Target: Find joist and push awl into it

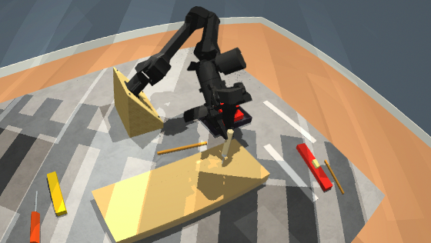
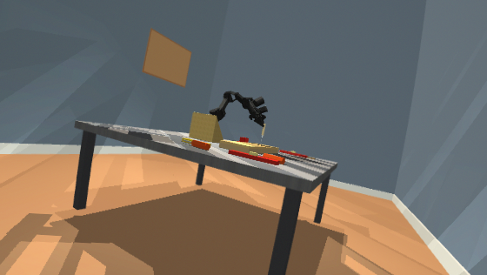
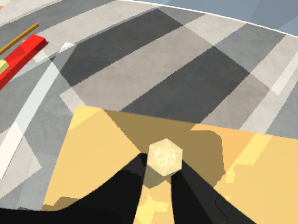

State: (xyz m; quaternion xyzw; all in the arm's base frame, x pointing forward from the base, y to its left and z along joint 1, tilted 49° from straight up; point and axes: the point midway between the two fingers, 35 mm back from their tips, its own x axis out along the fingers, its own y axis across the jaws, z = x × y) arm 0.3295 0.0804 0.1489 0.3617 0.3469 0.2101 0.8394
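The awl lies 50 mm below my gripper tip. Round my gripper tip: dark tray 230 mm behind, 160 mm to the left, 150 mm below; then yellow bar 540 mm to the right, 160 mm below, 100 mm behind; then stud finder 240 mm behind, 180 mm to the left, 120 mm below.
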